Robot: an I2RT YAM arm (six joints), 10 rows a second.
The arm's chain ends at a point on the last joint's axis. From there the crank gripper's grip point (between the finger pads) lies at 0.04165 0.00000 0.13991 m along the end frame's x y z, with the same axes.
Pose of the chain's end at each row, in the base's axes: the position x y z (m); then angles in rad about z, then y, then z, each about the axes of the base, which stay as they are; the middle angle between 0 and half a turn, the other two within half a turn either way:
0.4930 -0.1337 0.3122 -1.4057 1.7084 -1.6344
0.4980 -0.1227 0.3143 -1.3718 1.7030 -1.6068
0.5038 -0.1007 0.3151 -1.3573 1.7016 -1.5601
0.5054 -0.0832 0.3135 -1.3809 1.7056 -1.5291
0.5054 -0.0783 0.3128 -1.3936 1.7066 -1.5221
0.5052 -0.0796 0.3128 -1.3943 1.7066 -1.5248
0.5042 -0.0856 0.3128 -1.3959 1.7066 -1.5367
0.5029 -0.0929 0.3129 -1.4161 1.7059 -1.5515
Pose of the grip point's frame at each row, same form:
0.4433 -0.2685 0.2862 -1.4057 1.7084 -1.6344
0.4522 -0.2587 0.2877 -1.3718 1.7030 -1.6068
0.4646 -0.2387 0.2881 -1.3573 1.7016 -1.5601
0.4703 -0.2224 0.2869 -1.3809 1.7056 -1.5291
0.4712 -0.2178 0.2866 -1.3936 1.7066 -1.5221
0.4706 -0.2190 0.2866 -1.3943 1.7066 -1.5248
0.4679 -0.2246 0.2867 -1.3959 1.7066 -1.5367
0.4644 -0.2314 0.2877 -1.4161 1.7059 -1.5515

